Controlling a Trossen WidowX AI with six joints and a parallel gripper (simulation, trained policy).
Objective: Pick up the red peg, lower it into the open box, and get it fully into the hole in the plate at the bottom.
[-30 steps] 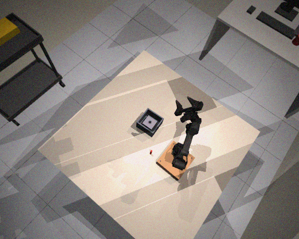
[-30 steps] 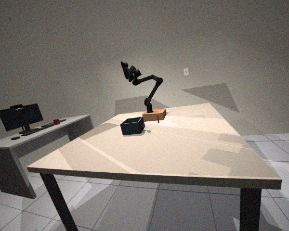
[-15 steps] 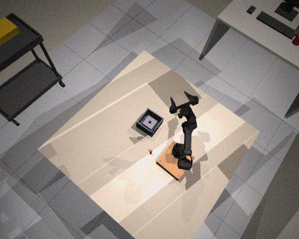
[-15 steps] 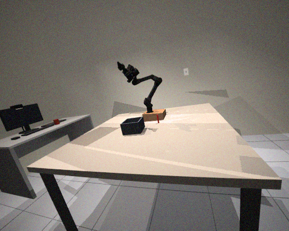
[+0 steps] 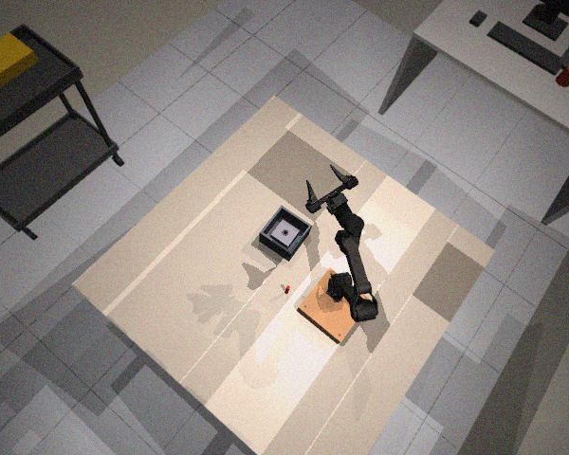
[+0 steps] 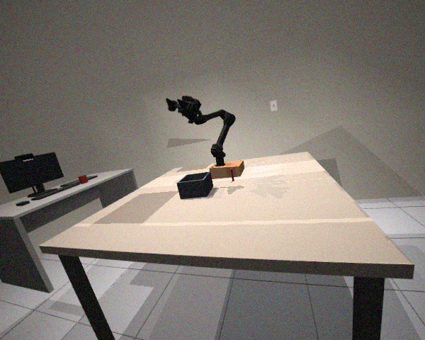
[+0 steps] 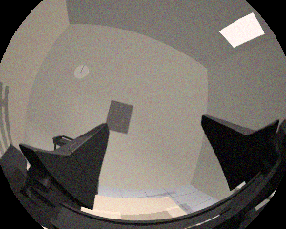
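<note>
Now: gripper tip 110 mm past the red peg, 240 mm to the right of it and 510 mm above it. From my gripper tip the other things lie so: dark box 40 mm ahead, 50 mm to the left, 520 mm below; then pale plate 40 mm ahead, 50 mm to the left, 500 mm below.
</note>
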